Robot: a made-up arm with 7 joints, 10 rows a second.
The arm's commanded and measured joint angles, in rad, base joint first. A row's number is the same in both.
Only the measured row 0 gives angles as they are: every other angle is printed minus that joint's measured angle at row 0.
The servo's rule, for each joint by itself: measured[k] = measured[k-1] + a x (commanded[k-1-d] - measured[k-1]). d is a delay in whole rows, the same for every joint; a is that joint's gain. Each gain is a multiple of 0.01, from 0.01 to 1. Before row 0 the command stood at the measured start. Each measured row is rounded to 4 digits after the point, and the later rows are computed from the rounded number. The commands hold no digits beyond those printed.
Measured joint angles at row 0:
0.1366, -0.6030, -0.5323, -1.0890, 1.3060, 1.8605, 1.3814
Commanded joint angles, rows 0 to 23:
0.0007, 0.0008, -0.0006, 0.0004, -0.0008, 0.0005, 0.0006
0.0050, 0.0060, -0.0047, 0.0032, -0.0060, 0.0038, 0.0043
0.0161, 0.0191, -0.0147, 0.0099, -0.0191, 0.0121, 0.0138
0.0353, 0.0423, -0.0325, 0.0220, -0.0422, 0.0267, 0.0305
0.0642, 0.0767, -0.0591, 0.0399, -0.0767, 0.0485, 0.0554
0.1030, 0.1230, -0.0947, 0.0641, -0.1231, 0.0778, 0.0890
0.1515, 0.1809, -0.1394, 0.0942, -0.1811, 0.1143, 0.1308
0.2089, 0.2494, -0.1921, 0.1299, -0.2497, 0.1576, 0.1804
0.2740, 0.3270, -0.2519, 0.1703, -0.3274, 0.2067, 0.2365
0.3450, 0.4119, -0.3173, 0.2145, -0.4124, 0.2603, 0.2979
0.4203, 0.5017, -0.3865, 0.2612, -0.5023, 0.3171, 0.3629
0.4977, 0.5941, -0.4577, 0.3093, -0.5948, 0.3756, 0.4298
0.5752, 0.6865, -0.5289, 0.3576, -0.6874, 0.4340, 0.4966
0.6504, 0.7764, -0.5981, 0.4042, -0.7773, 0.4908, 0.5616
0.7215, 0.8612, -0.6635, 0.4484, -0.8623, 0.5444, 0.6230
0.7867, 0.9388, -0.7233, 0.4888, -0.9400, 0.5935, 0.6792
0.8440, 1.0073, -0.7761, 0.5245, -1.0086, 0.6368, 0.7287
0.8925, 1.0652, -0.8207, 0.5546, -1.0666, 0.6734, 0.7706
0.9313, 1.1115, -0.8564, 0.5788, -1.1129, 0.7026, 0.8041
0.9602, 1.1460, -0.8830, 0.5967, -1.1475, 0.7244, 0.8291
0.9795, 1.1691, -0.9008, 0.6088, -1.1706, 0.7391, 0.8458
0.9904, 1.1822, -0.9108, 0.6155, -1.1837, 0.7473, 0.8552
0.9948, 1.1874, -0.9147, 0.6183, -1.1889, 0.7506, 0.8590
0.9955, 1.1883, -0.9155, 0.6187, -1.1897, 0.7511, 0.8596
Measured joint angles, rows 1 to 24:
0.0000, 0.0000, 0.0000, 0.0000, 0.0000, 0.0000, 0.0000
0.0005, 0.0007, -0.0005, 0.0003, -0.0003, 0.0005, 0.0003
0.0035, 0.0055, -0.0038, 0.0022, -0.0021, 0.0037, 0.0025
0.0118, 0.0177, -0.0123, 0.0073, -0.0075, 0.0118, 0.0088
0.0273, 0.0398, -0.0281, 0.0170, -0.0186, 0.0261, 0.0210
0.0517, 0.0730, -0.0523, 0.0321, -0.0372, 0.0476, 0.0403
0.0856, 0.1180, -0.0854, 0.0532, -0.0647, 0.0766, 0.0676
0.1291, 0.1746, -0.1275, 0.0803, -0.1019, 0.1128, 0.1030
0.1818, 0.2419, -0.1779, 0.1130, -0.1492, 0.1558, 0.1463
0.2427, 0.3185, -0.2356, 0.1508, -0.2062, 0.2047, 0.1968
0.3102, 0.4026, -0.2993, 0.1928, -0.2722, 0.2581, 0.2534
0.3829, 0.4918, -0.3673, 0.2379, -0.3458, 0.3147, 0.3147
0.4587, 0.5839, -0.4378, 0.2850, -0.4255, 0.3732, 0.3792
0.5356, 0.6762, -0.5089, 0.3329, -0.5093, 0.4316, 0.4449
0.6114, 0.7664, -0.5785, 0.3800, -0.5951, 0.4884, 0.5103
0.6841, 0.8517, -0.6448, 0.4251, -0.6806, 0.5422, 0.5734
0.7518, 0.9301, -0.7060, 0.4671, -0.7636, 0.5914, 0.6326
0.8127, 0.9996, -0.7607, 0.5050, -0.8420, 0.6350, 0.6864
0.8654, 1.0586, -0.8075, 0.5377, -0.9139, 0.6719, 0.7336
0.9089, 1.1062, -0.8456, 0.5648, -0.9776, 0.7014, 0.7731
0.9428, 1.1420, -0.8748, 0.5859, -1.0320, 0.7235, 0.8045
0.9670, 1.1664, -0.8951, 0.6010, -1.0764, 0.7385, 0.8276
0.9824, 1.1806, -0.9073, 0.6106, -1.1107, 0.7469, 0.8431
0.9906, 1.1867, -0.9131, 0.6157, -1.1357, 0.7505, 0.8520
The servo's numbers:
d 1
a 0.66 0.90 0.78 0.66 0.32 0.96 0.56

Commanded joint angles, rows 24 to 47:
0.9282, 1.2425, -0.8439, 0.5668, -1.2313, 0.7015, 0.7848
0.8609, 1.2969, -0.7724, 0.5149, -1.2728, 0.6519, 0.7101
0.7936, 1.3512, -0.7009, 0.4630, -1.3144, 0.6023, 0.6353
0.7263, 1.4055, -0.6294, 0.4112, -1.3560, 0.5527, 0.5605
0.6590, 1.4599, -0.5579, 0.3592, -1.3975, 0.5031, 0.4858
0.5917, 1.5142, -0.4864, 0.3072, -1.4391, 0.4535, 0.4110
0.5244, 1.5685, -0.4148, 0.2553, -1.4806, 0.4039, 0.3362
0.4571, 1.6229, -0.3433, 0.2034, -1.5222, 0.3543, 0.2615
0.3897, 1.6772, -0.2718, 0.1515, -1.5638, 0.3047, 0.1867
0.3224, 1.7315, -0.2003, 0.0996, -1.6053, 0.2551, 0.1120
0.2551, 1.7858, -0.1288, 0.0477, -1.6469, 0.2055, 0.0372
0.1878, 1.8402, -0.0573, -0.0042, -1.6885, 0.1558, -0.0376
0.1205, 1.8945, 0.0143, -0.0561, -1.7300, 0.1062, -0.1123
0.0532, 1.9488, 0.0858, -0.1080, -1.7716, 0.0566, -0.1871
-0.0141, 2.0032, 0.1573, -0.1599, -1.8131, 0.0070, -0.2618
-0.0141, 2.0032, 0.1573, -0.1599, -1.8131, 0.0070, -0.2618
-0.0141, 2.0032, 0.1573, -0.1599, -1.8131, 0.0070, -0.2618
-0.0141, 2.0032, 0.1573, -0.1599, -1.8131, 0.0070, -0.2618
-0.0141, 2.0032, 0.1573, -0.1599, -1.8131, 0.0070, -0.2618
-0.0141, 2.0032, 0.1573, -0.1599, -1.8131, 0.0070, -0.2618
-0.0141, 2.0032, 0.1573, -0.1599, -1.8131, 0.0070, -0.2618
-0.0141, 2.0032, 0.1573, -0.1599, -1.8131, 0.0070, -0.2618
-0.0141, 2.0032, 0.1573, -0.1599, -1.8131, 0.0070, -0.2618
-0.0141, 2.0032, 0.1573, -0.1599, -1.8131, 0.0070, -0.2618
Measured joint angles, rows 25 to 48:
0.9938, 1.1881, -0.9150, 0.6177, -1.1530, 0.7511, 0.8563
0.9505, 1.2371, -0.8595, 0.5841, -1.1781, 0.7035, 0.8163
0.8914, 1.2909, -0.7916, 0.5384, -1.2084, 0.6540, 0.7568
0.8269, 1.3452, -0.7209, 0.4886, -1.2423, 0.6044, 0.6888
0.7605, 1.3995, -0.6495, 0.4375, -1.2787, 0.5548, 0.6170
0.6935, 1.4539, -0.5781, 0.3858, -1.3167, 0.5052, 0.5435
0.6263, 1.5082, -0.5066, 0.3339, -1.3559, 0.4556, 0.4693
0.5590, 1.5625, -0.4350, 0.2820, -1.3958, 0.4060, 0.3948
0.4917, 1.6169, -0.3635, 0.2301, -1.4362, 0.3564, 0.3202
0.4244, 1.6712, -0.2920, 0.1782, -1.4770, 0.3068, 0.2454
0.3571, 1.7255, -0.2205, 0.1263, -1.5181, 0.2572, 0.1707
0.2898, 1.7798, -0.1490, 0.0744, -1.5593, 0.2076, 0.0959
0.2225, 1.8342, -0.0775, 0.0225, -1.6006, 0.1579, 0.0211
0.1552, 1.8885, -0.0059, -0.0294, -1.6420, 0.1083, -0.0536
0.0879, 1.9428, 0.0656, -0.0813, -1.6835, 0.0587, -0.1284
0.0206, 1.9972, 0.1371, -0.1332, -1.7250, 0.0091, -0.2031
-0.0023, 2.0026, 0.1529, -0.1508, -1.7532, 0.0071, -0.2360
-0.0101, 2.0031, 0.1563, -0.1568, -1.7724, 0.0070, -0.2504
-0.0127, 2.0032, 0.1571, -0.1588, -1.7854, 0.0070, -0.2568
-0.0136, 2.0032, 0.1573, -0.1595, -1.7943, 0.0070, -0.2596
-0.0139, 2.0032, 0.1573, -0.1598, -1.8003, 0.0070, -0.2608
-0.0140, 2.0032, 0.1573, -0.1599, -1.8044, 0.0070, -0.2614
-0.0141, 2.0032, 0.1573, -0.1599, -1.8072, 0.0070, -0.2616
-0.0141, 2.0032, 0.1573, -0.1599, -1.8091, 0.0070, -0.2617

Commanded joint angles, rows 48 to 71:
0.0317, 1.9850, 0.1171, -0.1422, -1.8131, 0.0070, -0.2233
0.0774, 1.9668, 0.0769, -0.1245, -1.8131, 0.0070, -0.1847
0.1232, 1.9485, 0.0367, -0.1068, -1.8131, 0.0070, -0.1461
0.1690, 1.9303, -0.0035, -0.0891, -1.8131, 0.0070, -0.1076
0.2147, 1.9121, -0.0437, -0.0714, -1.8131, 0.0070, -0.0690
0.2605, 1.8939, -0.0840, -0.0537, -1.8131, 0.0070, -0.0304
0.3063, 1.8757, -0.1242, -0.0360, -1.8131, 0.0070, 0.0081
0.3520, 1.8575, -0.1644, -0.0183, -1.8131, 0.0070, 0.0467
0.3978, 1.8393, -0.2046, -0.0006, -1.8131, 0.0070, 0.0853
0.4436, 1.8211, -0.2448, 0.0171, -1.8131, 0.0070, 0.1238
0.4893, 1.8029, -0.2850, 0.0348, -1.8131, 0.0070, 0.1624
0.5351, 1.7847, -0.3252, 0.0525, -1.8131, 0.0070, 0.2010
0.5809, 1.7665, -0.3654, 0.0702, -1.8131, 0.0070, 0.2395
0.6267, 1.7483, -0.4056, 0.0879, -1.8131, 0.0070, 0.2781
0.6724, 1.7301, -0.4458, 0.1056, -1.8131, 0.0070, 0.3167
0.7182, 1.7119, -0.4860, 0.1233, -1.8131, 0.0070, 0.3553
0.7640, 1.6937, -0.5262, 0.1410, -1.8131, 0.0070, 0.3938
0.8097, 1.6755, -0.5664, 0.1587, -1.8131, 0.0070, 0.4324
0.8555, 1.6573, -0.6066, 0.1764, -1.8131, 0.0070, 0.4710
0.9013, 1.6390, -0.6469, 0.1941, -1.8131, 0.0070, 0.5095
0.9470, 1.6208, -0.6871, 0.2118, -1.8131, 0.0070, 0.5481
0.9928, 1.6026, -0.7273, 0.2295, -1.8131, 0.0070, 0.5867
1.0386, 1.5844, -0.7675, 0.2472, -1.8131, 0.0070, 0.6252
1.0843, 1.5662, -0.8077, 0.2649, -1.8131, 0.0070, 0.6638
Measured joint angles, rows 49 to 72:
-0.0141, 2.0032, 0.1573, -0.1599, -1.8104, 0.0070, -0.2618
0.0161, 1.9868, 0.1259, -0.1482, -1.8113, 0.0070, -0.2402
0.0566, 1.9688, 0.0877, -0.1326, -1.8119, 0.0070, -0.2091
0.1006, 1.9505, 0.0479, -0.1156, -1.8123, 0.0070, -0.1738
0.1457, 1.9323, 0.0078, -0.0981, -1.8126, 0.0070, -0.1367
0.1912, 1.9141, -0.0324, -0.0805, -1.8128, 0.0070, -0.0988
0.2369, 1.8959, -0.0726, -0.0628, -1.8129, 0.0070, -0.0605
0.2827, 1.8777, -0.1128, -0.0451, -1.8130, 0.0070, -0.0221
0.3284, 1.8595, -0.1530, -0.0274, -1.8130, 0.0070, 0.0164
0.3742, 1.8413, -0.1932, -0.0097, -1.8130, 0.0070, 0.0550
0.4200, 1.8231, -0.2334, 0.0080, -1.8130, 0.0070, 0.0935
0.4657, 1.8049, -0.2736, 0.0257, -1.8130, 0.0070, 0.1321
0.5115, 1.7867, -0.3138, 0.0434, -1.8130, 0.0070, 0.1707
0.5573, 1.7685, -0.3540, 0.0611, -1.8130, 0.0070, 0.2092
0.6031, 1.7503, -0.3942, 0.0788, -1.8130, 0.0070, 0.2478
0.6488, 1.7321, -0.4344, 0.0965, -1.8130, 0.0070, 0.2864
0.6946, 1.7139, -0.4746, 0.1142, -1.8130, 0.0070, 0.3250
0.7404, 1.6957, -0.5148, 0.1319, -1.8130, 0.0070, 0.3635
0.7861, 1.6775, -0.5550, 0.1496, -1.8130, 0.0070, 0.4021
0.8319, 1.6593, -0.5952, 0.1673, -1.8130, 0.0070, 0.4407
0.8777, 1.6410, -0.6355, 0.1850, -1.8130, 0.0070, 0.4792
0.9234, 1.6228, -0.6757, 0.2027, -1.8130, 0.0070, 0.5178
0.9692, 1.6046, -0.7159, 0.2204, -1.8130, 0.0070, 0.5564
1.0150, 1.5864, -0.7561, 0.2381, -1.8130, 0.0070, 0.5949

